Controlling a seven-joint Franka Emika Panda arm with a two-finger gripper.
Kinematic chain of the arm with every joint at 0, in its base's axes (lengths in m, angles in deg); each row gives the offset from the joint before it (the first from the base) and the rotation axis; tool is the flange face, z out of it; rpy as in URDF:
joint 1: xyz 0 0 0.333 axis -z
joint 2: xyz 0 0 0 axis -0.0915 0.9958 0
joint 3: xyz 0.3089 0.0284 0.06 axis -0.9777 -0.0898 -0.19
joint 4: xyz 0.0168 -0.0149 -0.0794 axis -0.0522 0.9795 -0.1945
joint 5: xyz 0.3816 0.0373 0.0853 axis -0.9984 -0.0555 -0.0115
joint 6: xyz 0 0 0 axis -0.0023 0.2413 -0.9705
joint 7: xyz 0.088 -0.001 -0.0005 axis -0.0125 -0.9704 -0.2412
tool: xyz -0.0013 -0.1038 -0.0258 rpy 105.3 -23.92 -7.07
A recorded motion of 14 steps. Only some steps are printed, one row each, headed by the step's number.
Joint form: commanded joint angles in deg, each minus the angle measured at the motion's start. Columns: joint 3, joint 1, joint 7, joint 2, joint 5, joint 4, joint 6.
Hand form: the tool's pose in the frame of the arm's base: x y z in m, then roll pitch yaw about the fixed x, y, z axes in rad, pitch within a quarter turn. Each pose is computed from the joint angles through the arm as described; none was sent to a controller.
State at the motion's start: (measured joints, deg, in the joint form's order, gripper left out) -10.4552 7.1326 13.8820 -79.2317 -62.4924 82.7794 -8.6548
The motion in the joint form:
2: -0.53 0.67 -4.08 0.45 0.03 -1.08 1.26
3: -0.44 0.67 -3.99 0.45 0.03 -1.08 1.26
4: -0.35 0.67 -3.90 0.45 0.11 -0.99 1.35
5: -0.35 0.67 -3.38 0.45 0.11 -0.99 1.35
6: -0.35 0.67 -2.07 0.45 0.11 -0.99 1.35
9: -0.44 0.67 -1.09 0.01 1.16 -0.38 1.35
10: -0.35 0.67 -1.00 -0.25 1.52 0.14 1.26
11: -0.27 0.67 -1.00 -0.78 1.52 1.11 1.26
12: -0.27 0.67 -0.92 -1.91 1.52 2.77 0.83
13: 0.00 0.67 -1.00 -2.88 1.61 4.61 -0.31
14: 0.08 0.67 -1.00 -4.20 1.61 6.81 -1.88
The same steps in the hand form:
2: 0.5601 -0.0334 0.6091 3.1172 -0.0375 -0.6571
3: 0.5600 -0.0343 0.6091 3.1172 -0.0375 -0.6603
4: 0.5598 -0.0353 0.6082 3.1143 -0.0358 -0.6633
5: 0.5598 -0.0353 0.6082 3.1147 -0.0360 -0.6724
6: 0.5598 -0.0353 0.6082 3.1155 -0.0366 -0.6952
9: 0.5572 -0.0362 0.6075 3.0999 -0.0459 -0.7093
10: 0.5556 -0.0376 0.6059 3.0932 -0.0474 -0.7117
11: 0.5523 -0.0383 0.6030 3.0886 -0.0412 -0.7129
12: 0.5464 -0.0379 0.6007 3.0878 -0.0397 -0.7137
13: 0.5421 -0.0404 0.5964 3.0898 -0.0439 -0.7156
14: 0.5367 -0.0407 0.5928 3.0976 -0.0530 -0.7155

